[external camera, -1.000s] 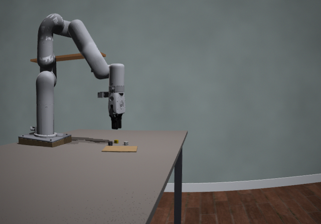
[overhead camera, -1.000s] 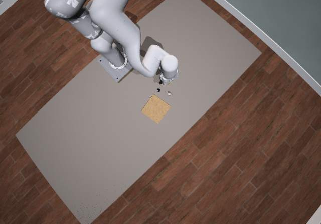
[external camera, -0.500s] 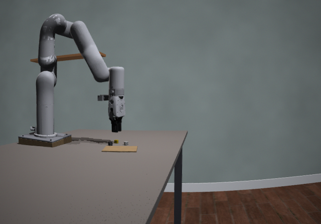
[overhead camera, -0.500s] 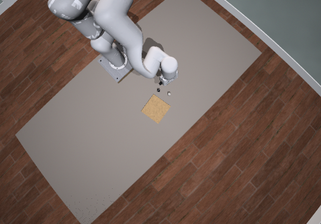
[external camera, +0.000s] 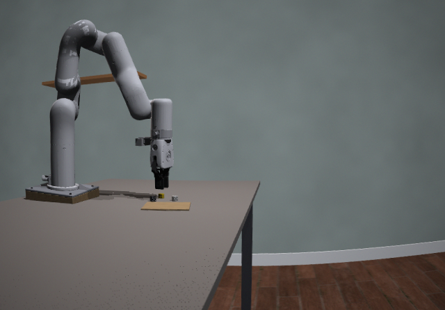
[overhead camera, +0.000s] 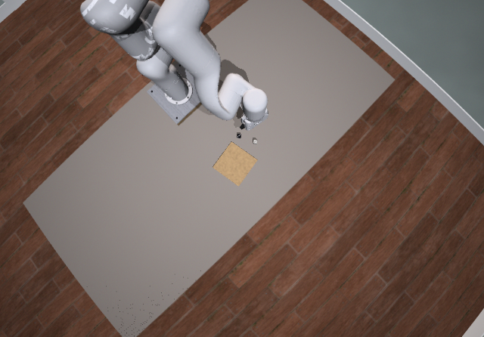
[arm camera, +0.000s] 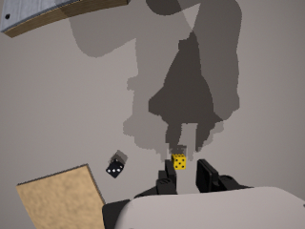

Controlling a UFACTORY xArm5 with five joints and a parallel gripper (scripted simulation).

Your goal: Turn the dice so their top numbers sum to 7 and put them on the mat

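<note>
Right now the yellow die is 5 cm below my hand. The rest, counted from my hand: white die 5 cm ahead, 6 cm to the right, 5 cm below; black die 2 cm behind, 8 cm to the right, 5 cm below; tan mat 3 cm ahead, 18 cm to the right, 5 cm below.
</note>
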